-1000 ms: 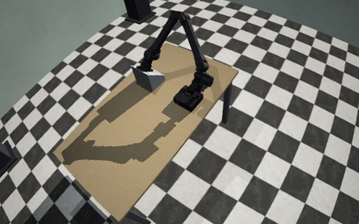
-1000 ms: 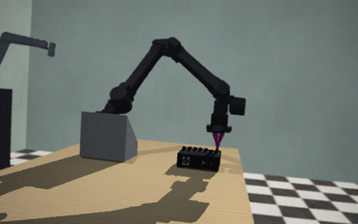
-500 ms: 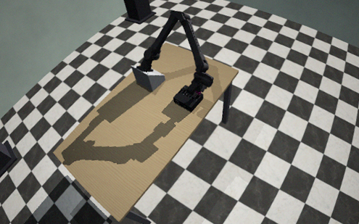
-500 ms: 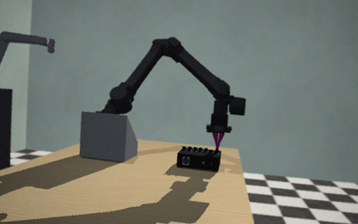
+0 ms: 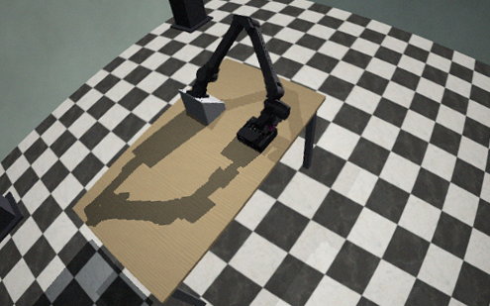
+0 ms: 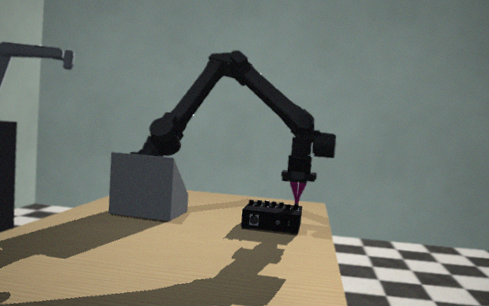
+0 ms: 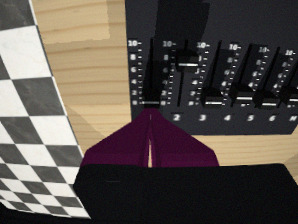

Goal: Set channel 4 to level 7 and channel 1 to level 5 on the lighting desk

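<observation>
Right now the channel 1 fader cap is 10 mm to the right of my hand. Also, from my hand: channel 4 fader cap (70 mm behind, 20 mm to the right); then channel 2 fader cap (20 mm behind, 40 mm to the right); then channel 3 fader cap (40 mm behind, 10 mm to the right).
</observation>
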